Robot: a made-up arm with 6 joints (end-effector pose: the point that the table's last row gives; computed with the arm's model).
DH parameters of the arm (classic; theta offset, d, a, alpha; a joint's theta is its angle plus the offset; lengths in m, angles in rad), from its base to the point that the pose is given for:
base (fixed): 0 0 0 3.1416
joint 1: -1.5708 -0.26 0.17 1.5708
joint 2: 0 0.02 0.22 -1.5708
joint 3: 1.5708 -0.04 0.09 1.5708
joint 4: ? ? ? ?
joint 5: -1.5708 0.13 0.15 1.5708
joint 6: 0 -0.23 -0.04 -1.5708
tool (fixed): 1.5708 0.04 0 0
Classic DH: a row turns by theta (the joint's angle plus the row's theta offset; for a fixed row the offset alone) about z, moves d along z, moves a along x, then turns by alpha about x.
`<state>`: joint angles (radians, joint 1 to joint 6).
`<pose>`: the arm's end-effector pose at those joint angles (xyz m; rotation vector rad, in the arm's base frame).
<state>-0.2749 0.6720 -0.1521 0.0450 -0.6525 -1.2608</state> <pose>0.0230 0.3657 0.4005 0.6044 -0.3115 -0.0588</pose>
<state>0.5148 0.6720 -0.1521 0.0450 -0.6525 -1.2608</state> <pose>0.2759 0.2412 0.4005 0.4510 -0.5355 -0.8171</pose>
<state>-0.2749 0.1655 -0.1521 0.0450 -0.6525 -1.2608</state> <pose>0.0475 0.2789 0.4682 1.0784 -0.1618 -0.1788</pose>
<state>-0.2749 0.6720 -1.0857 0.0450 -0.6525 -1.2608</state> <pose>0.0606 0.5247 0.2869 0.4920 0.4526 0.4895</pose>
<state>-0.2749 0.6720 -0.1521 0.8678 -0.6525 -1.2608</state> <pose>0.1495 0.3681 0.3302 0.1873 0.0979 -0.6526</pose>
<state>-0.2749 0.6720 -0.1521 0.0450 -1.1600 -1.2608</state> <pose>-0.1110 0.3129 0.4204 0.6093 -0.7321 -0.3571</pose>
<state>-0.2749 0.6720 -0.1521 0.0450 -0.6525 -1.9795</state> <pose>0.0193 0.3269 0.3928 1.3166 -0.3312 0.0578</pose>
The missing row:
joint 4: 0 0.09 -0.06 1.5708
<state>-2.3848 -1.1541 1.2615 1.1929 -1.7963 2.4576</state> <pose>0.1123 -0.0208 0.5062 1.5222 -0.2708 -0.4642</pose>
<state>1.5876 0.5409 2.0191 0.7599 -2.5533 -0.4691</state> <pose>0.5497 -0.0628 0.4944 0.1442 -0.0720 0.2306</pose>
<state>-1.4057 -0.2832 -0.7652 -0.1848 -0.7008 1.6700</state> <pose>-0.2890 0.2146 0.4418 -0.9289 -0.9812 1.1194</pose>
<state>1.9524 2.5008 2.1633 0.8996 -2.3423 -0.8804</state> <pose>0.2601 -0.0949 -0.1789 0.9642 1.7637 -0.3675</pose>
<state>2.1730 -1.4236 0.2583 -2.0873 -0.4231 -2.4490</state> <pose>0.1842 0.0167 0.3114 -1.5734 -2.1947 0.9775</pose>
